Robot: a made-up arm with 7 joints.
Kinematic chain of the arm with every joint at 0, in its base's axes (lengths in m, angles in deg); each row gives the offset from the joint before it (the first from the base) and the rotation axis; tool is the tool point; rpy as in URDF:
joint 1: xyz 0.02 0.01 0.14 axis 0 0.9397 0.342
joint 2: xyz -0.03 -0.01 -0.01 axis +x
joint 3: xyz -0.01 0 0.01 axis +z
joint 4: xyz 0.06 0 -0.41 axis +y
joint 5: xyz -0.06 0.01 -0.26 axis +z
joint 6: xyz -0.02 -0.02 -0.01 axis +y
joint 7: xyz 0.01 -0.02 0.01 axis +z
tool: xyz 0.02 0 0.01 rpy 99.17 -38.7 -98.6
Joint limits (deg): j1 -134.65..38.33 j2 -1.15..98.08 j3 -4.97..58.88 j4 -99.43..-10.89 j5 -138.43..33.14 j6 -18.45..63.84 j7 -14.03..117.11
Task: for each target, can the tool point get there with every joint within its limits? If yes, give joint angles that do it. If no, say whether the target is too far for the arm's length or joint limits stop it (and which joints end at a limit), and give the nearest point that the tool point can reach.
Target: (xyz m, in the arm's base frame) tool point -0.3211 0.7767 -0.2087
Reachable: no: too far | nearest point -0.2460 0.6042 -0.1333 | short by 0.203 m
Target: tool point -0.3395 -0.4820 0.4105
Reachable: no: joint limits stop it (at a limit: joint 1, joint 2, joint 3, joint 4, joint 6, joint 7) | nearest point 0.0505 -0.3400 0.5014 | short by 0.425 m
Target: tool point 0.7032 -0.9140 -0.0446
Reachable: no: too far | nearest point 0.6431 -0.3204 0.1581 | short by 0.630 m
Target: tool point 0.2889 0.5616 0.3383
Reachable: yes | joints -69.61 78.23 39.55 -41.55 -49.58 3.35 69.23
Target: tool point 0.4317 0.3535 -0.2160
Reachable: yes | joints -29.93 32.85 27.83 -43.45 20.06 0.72 87.62
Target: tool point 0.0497 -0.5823 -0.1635
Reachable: no: joint limits stop it (at a limit: joint 2, joint 3, joint 4, joint 6, joint 7) | nearest point 0.1721 -0.0482 -0.3316 | short by 0.573 m
